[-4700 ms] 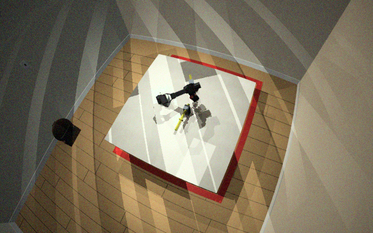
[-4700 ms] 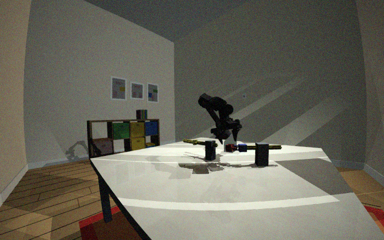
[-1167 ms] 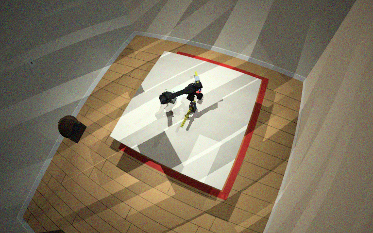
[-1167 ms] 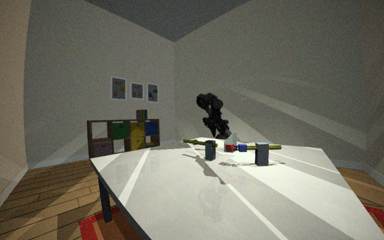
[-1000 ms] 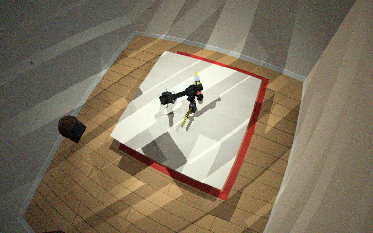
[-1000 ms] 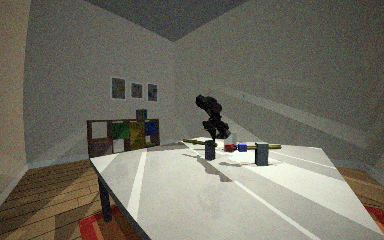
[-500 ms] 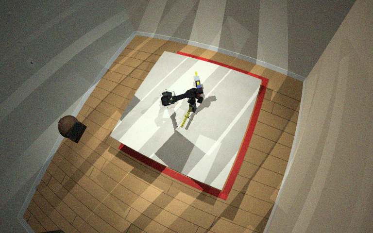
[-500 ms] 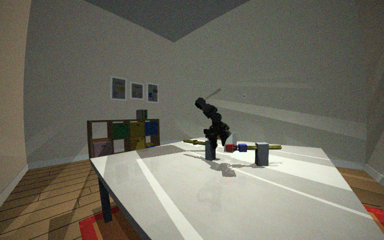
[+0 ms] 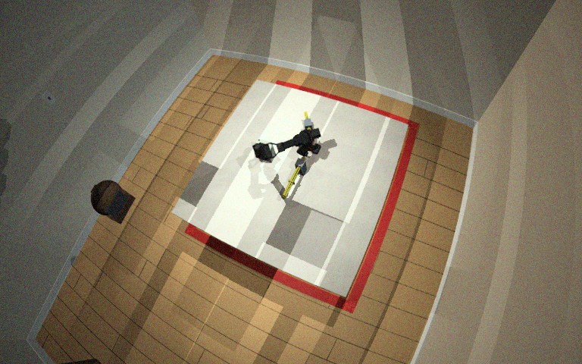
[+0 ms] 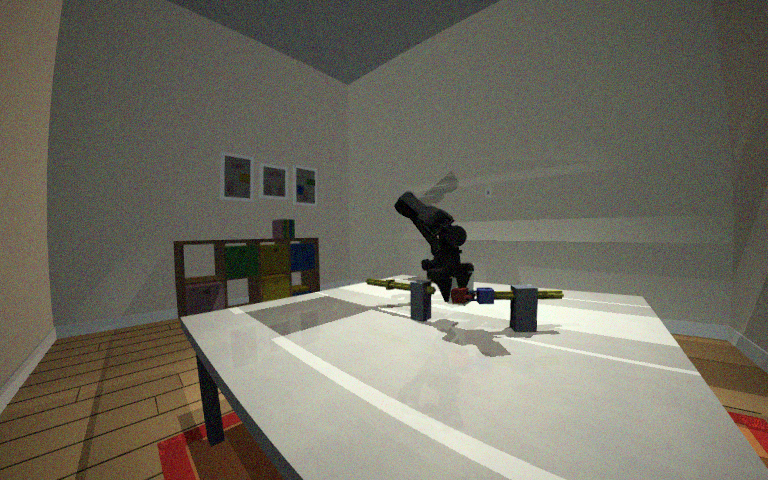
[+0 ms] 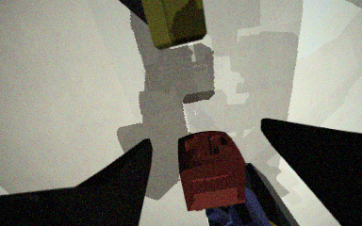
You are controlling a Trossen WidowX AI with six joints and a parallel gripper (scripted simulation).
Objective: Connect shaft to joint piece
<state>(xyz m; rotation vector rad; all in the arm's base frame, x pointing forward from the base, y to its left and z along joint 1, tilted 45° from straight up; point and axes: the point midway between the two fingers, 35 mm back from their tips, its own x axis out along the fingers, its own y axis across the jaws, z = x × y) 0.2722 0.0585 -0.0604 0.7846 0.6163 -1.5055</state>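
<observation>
My gripper tip is now 10 mm short of the red square joint piece, 20 mm to the right of it and 10 mm below it.
</observation>
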